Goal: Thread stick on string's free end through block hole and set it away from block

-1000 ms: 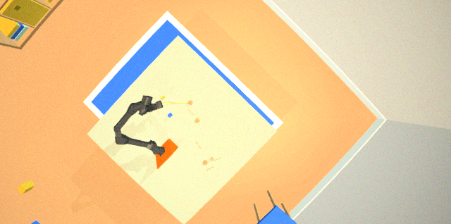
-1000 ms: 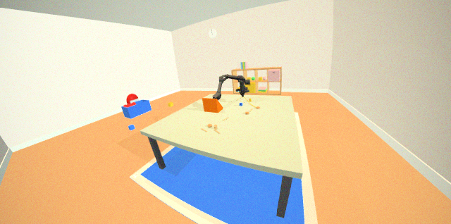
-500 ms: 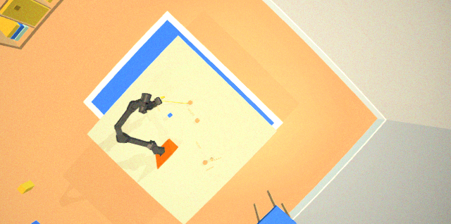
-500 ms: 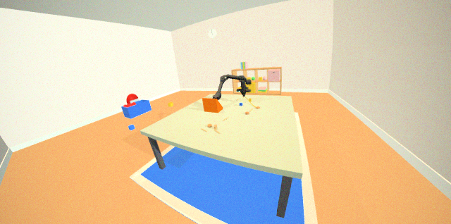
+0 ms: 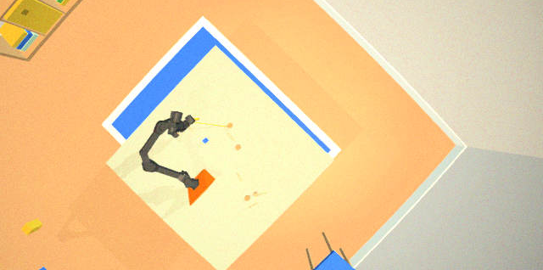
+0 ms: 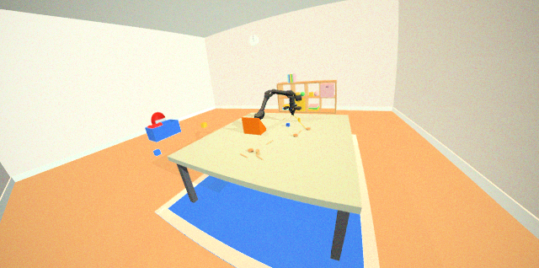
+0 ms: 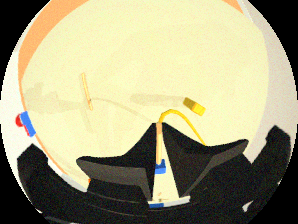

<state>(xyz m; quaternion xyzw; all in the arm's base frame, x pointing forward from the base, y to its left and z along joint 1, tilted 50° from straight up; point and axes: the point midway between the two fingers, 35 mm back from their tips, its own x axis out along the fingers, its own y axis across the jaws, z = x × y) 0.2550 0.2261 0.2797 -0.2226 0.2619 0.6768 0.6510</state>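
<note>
My gripper tip is 160 mm to the left of the blue block and 50 mm above it. Round my gripper tip: yellow cube (70 mm ahead, 40 mm below).
</note>
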